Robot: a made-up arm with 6 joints. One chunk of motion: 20 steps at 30 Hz.
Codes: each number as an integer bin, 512 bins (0 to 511) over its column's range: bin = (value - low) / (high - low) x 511, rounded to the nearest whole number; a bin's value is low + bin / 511 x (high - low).
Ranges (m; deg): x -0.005..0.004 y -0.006..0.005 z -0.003..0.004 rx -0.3..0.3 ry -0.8..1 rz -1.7..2
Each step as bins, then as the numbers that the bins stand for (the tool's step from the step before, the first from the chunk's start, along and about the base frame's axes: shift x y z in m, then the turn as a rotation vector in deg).
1 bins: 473 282 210 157 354 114
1 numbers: 0.00333 0.00007 -0.00012 -0.116 0.447 -0.875
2 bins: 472 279 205 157 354 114
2 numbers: 0.00331 0.00001 -0.00019 -0.116 0.447 -0.875
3 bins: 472 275 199 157 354 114
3 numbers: 0.00331 -0.00008 -0.00027 -0.116 0.447 -0.875
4 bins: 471 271 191 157 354 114
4 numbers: 0.00330 -0.00017 -0.00038 -0.116 0.447 -0.875
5 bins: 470 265 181 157 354 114
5 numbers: 0.00328 -0.00030 -0.00052 -0.116 0.447 -0.875
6 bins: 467 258 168 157 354 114
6 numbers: 0.00323 -0.00045 -0.00070 -0.116 0.447 -0.875
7 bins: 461 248 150 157 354 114
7 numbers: 0.00312 -0.00066 -0.00095 -0.116 0.447 -0.875
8 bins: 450 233 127 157 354 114
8 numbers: 0.00293 -0.00098 -0.00126 -0.116 0.447 -0.875
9 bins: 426 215 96 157 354 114
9 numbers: 0.00250 -0.00137 -0.00168 -0.116 0.447 -0.875
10 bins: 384 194 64 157 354 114
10 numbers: 0.00176 -0.00182 -0.00212 -0.116 0.447 -0.875
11 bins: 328 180 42 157 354 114
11 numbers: 0.00078 -0.00213 -0.00242 -0.116 0.447 -0.875
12 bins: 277 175 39 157 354 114
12 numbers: -0.00012 -0.00223 -0.00247 -0.116 0.447 -0.875
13 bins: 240 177 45 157 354 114
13 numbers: -0.00077 -0.00219 -0.00238 -0.116 0.447 -0.875
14 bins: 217 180 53 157 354 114
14 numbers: -0.00118 -0.00213 -0.00227 -0.116 0.447 -0.875
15 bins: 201 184 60 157 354 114
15 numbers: -0.00146 -0.00204 -0.00218 -0.116 0.447 -0.875
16 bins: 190 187 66 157 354 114
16 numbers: -0.00165 -0.00197 -0.00210 -0.116 0.447 -0.875
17 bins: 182 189 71 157 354 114
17 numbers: -0.00179 -0.00193 -0.00203 -0.116 0.447 -0.875
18 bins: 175 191 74 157 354 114
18 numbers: -0.00192 -0.00189 -0.00199 -0.116 0.447 -0.875
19 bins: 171 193 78 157 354 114
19 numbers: -0.00199 -0.00185 -0.00193 -0.116 0.447 -0.875
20 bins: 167 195 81 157 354 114
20 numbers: -0.00206 -0.00180 -0.00189 -0.116 0.447 -0.875
